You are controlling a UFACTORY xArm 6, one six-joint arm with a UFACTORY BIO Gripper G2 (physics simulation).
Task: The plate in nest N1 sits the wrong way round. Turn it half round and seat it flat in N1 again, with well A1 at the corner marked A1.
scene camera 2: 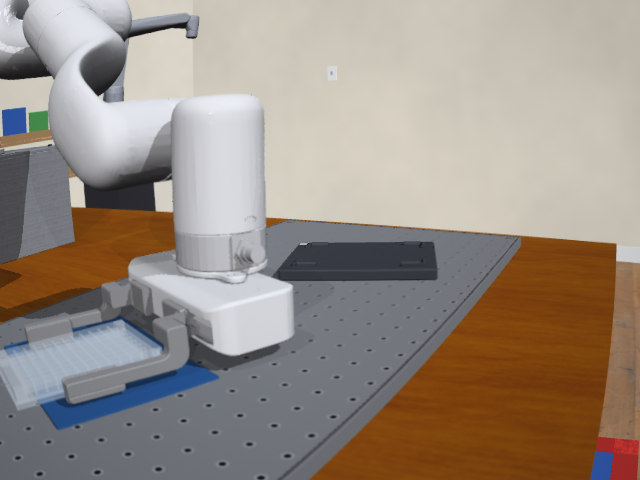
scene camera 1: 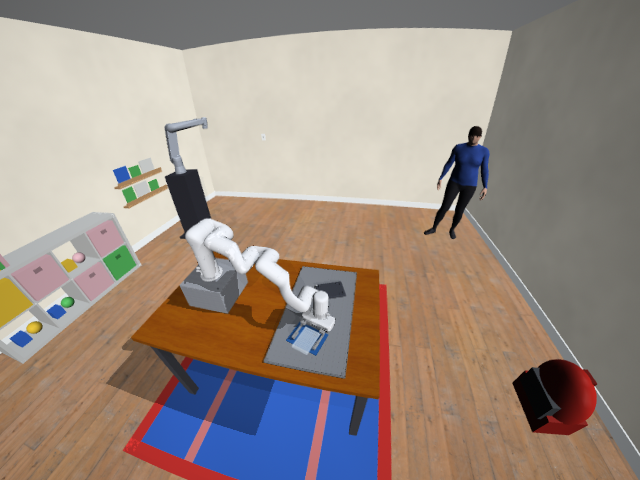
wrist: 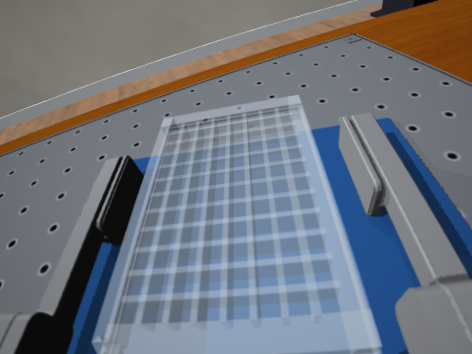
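The clear gridded plate (scene camera 1: pixel 305 343) (scene camera 2: pixel 113 345) (wrist: pixel 240 225) lies on the blue mat (scene camera 2: pixel 155 387) (wrist: pixel 370 250), and its far end reaches past the mat's edge. My gripper (scene camera 1: pixel 307 336) (scene camera 2: pixel 71 360) (wrist: pixel 241 182) is open, low over the mat, with one finger along each long side of the plate. In the wrist view the left finger is close to the plate and the right one has a wider gap. The dark nest (scene camera 1: pixel 336 289) (scene camera 2: pixel 361 258) holds no plate; a small light mark shows at its far left corner in scene camera 2. Well A1 cannot be made out.
The nest and mat rest on a grey perforated board (scene camera 1: pixel 281 356) (scene camera 2: pixel 330 330) (wrist: pixel 300 85) on the wooden table (scene camera 1: pixel 217 335) (scene camera 2: pixel 491 372). The arm's grey base block (scene camera 1: pixel 206 297) stands at the table's left. A person (scene camera 1: pixel 467 165) stands far behind, beside the right wall.
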